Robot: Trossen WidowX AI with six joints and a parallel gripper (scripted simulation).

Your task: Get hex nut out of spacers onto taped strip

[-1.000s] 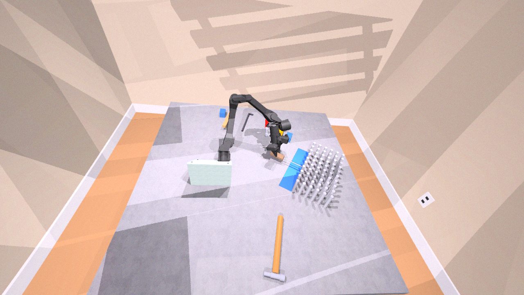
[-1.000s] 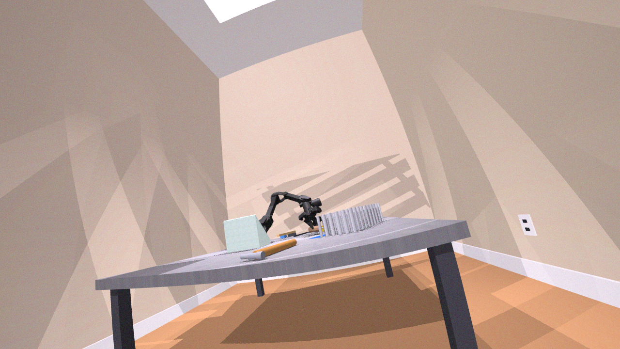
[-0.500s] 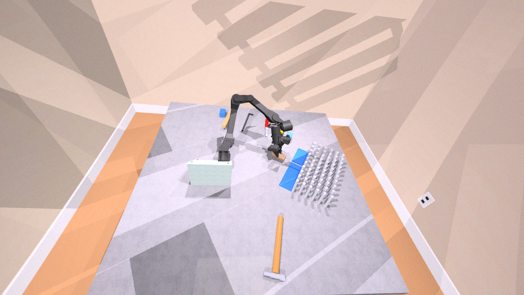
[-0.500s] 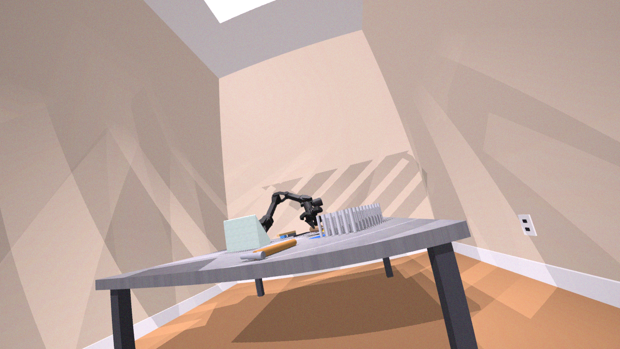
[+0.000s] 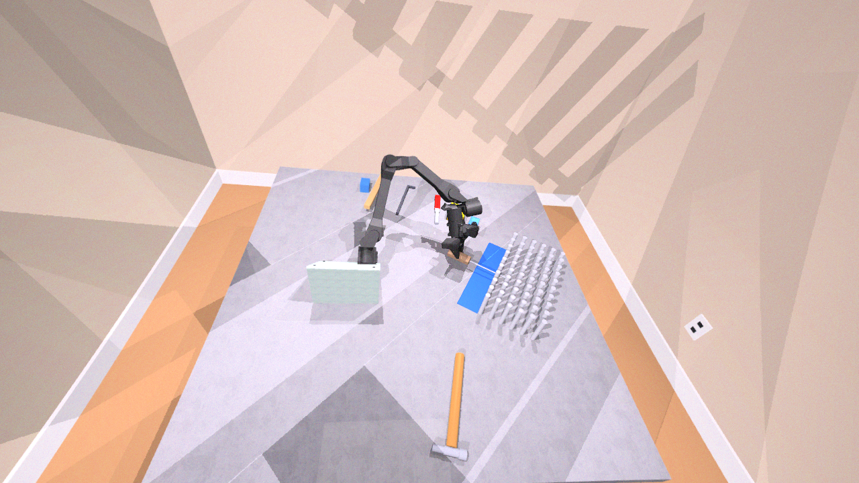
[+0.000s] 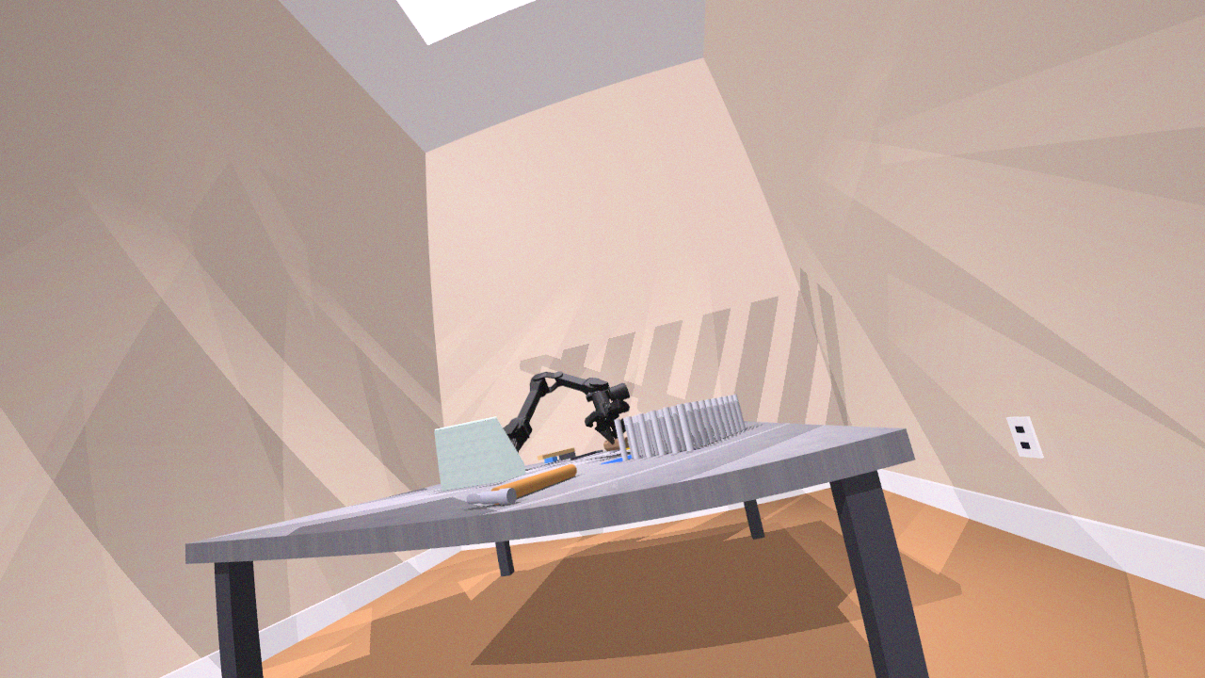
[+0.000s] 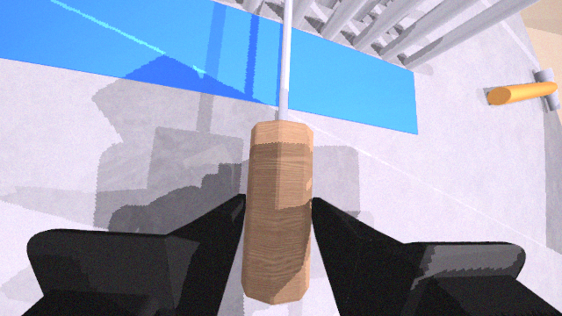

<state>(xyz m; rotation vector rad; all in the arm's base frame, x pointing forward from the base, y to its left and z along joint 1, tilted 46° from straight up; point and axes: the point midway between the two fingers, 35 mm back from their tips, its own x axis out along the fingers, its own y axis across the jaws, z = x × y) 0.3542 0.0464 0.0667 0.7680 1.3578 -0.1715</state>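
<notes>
Now: the blue taped strip 10 cm ahead of my gripper tip, 6 cm to the right of it and 4 cm below it. The rest, counted from my gripper tip: yellow block: 28 cm to the left, 4 cm ahead, 2 cm below; then red-handled tool: 32 cm to the left, 4 cm behind, 3 cm below; then hook tool: 9 cm ahead, 6 cm to the right, 1 cm below.
</notes>
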